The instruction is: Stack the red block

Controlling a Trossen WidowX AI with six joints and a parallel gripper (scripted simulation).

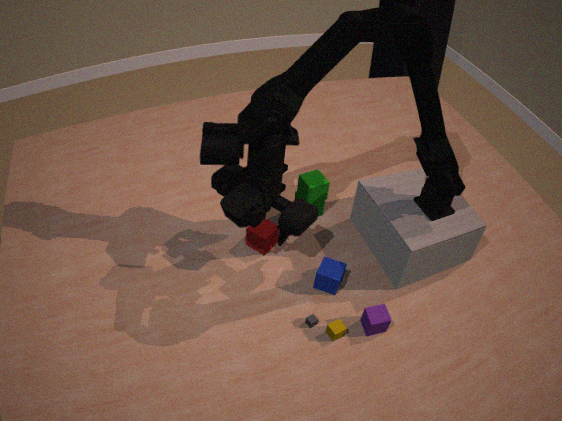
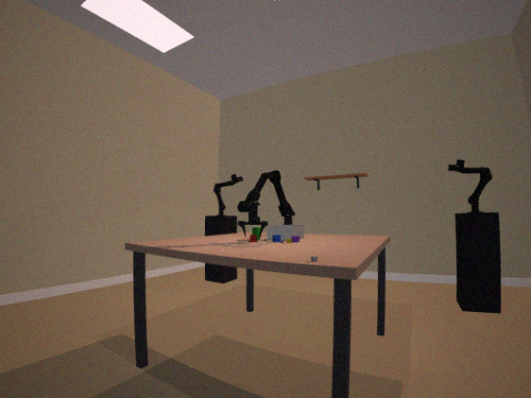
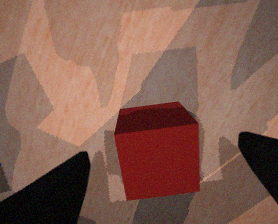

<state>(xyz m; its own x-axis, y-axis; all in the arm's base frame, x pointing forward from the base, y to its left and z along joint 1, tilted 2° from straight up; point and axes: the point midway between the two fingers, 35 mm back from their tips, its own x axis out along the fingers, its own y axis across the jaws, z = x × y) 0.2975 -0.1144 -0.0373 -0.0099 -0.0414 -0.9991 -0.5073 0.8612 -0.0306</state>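
Right now the red block is 10 mm below my gripper tip. Round my gripper tip: small grey block 10 mm behind, 200 mm to the left, 20 mm below; then blue block 80 mm behind, 130 mm to the left, 10 mm below; then green block 120 mm behind, 50 mm to the right, 30 mm above.
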